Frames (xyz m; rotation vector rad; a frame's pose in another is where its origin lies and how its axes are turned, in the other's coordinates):
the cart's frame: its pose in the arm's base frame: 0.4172 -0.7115 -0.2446 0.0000 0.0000 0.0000
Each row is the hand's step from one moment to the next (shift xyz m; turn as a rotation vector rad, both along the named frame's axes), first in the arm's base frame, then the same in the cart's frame.
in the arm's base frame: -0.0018 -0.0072 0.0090 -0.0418 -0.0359 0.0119
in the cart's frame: -0.0018 -0.0072 0.0090 -0.0418 -0.0359 0.0119
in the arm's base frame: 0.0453 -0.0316 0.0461 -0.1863 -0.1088 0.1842
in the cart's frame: 0.0453 -0.0316 0.0461 -0.1863 -0.1088 0.1842
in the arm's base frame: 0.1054 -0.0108 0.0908 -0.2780 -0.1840 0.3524
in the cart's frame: 0.1054 -0.0108 0.0908 -0.2780 -0.1840 0.3524
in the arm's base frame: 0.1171 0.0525 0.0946 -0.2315 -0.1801 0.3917
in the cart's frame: 0.1171 0.0525 0.0946 -0.2315 -0.1801 0.3917
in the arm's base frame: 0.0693 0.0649 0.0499 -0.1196 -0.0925 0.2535
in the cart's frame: 0.0693 0.0649 0.0499 -0.1196 -0.0925 0.2535
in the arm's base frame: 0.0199 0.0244 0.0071 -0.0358 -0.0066 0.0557
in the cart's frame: 0.0199 0.0244 0.0071 -0.0358 -0.0066 0.0557
